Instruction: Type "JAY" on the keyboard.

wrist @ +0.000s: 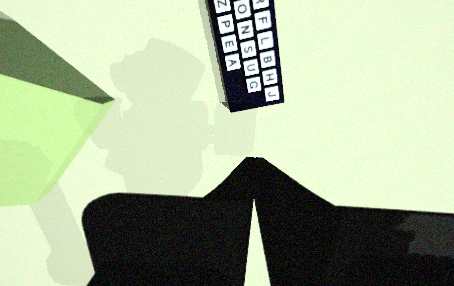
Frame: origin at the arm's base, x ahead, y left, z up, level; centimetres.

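Seen in the pictures: gripper, fingertip midpoint: (253, 165).
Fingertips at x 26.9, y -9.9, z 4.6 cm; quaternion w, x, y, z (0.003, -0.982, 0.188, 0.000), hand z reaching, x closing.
Note:
A point is followed by its place in that frame.
A dark keyboard (239, 95) @(x 26.5, y -9.0, z -12.0 cm) with white letter keys enters from the top middle of the wrist view; its far part is cut off by the top edge. The J key (271, 94) @(x 30.1, y -10.0, z -11.5 cm) is at its near right corner, with the H key (270, 77) @(x 30.5, y -8.1, z -11.5 cm) beyond it. The A key (231, 62) @(x 26.9, y -5.1, z -11.5 cm) is at the near end of the left row. The Y key does not show in this view. My gripper (253, 165) @(x 26.9, y -9.9, z 4.6 cm) is shut and empty. In the view its tips are below the keyboard's near end, apart from it; their height above the surface is hard to tell.
A green block-like object (37, 135) @(x 4.4, y -5.1, z -7.3 cm) with a darker green side stands at the left, partly cut off by the view's edge. Grey shadows of the arm fall on the pale surface (365, 115) @(x 40.6, y -16.7, z -13.1 cm) between it and the keyboard.

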